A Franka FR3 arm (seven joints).
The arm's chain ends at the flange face. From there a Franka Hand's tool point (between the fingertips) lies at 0.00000 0.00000 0.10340 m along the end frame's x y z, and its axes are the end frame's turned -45 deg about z.
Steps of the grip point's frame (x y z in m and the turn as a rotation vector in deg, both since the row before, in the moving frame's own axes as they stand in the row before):
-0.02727 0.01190 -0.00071 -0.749 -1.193 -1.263
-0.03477 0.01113 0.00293 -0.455 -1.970 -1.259
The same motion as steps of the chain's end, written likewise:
-0.01033 0.02521 -0.00068 -1.373 -0.314 -1.263
-0.01482 0.02934 0.00299 -1.715 -1.071 -1.259

